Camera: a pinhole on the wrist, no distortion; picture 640 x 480 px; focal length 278.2 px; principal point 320.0 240.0 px. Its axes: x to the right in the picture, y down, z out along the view. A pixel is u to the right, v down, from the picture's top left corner.
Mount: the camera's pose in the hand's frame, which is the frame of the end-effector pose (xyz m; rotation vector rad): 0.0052 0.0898 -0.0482 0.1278 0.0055 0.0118
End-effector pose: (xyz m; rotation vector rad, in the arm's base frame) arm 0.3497 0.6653 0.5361 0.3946 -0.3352 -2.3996
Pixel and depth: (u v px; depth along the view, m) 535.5 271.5 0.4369
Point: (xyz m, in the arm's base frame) 0.0065 0.4255 0.8583
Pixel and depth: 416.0 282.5 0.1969
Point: 0.2962 0.5662 0.6929
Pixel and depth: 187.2 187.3 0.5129
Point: 0.3133 0.9363 0.9698
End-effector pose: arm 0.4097 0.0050 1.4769 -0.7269 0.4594 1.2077
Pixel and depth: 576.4 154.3 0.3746
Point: 0.5663 0.4519 1.4691
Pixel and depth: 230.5 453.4 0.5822
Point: -0.1128 0.3835 1.8896
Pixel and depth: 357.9 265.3 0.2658
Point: 0.3344 0.2048 1.5787
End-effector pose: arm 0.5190 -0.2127 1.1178 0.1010 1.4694 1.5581
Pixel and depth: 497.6 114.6 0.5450
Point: 0.7369 0.3194 0.8780
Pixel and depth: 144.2 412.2 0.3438
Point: 0.6925 -0.0727 1.5217
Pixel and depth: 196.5 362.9 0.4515
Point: 0.7640 0.0106 1.5194
